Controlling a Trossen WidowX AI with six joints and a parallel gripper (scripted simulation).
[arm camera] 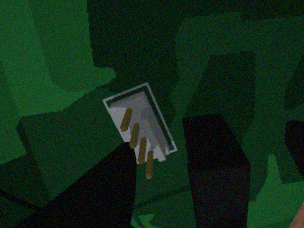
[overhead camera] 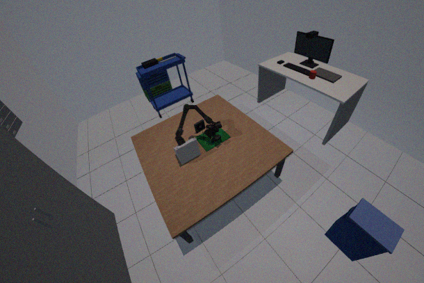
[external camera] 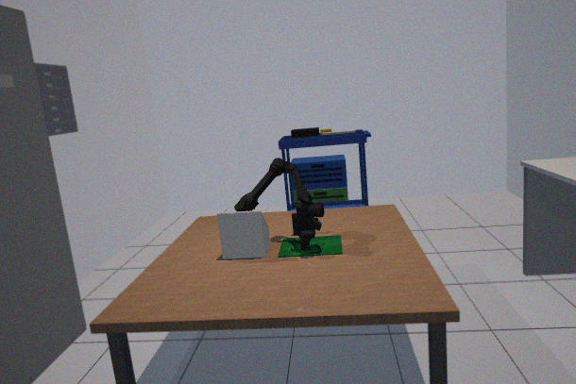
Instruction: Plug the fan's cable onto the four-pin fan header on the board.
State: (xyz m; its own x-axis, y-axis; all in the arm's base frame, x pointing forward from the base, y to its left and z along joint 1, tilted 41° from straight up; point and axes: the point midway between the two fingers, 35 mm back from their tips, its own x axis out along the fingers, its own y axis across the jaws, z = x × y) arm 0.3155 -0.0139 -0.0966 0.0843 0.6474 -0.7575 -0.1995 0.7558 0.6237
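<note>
Now: gripper tip 30 mm to the right of the four-pin fan header and 20 mm above it. Round my gripper tip: green board: 50 mm to the left, 30 mm below, 20 mm ahead; black fan: 230 mm to the left, 40 mm above; fan plug: 10 mm behind, 10 mm above.
</note>
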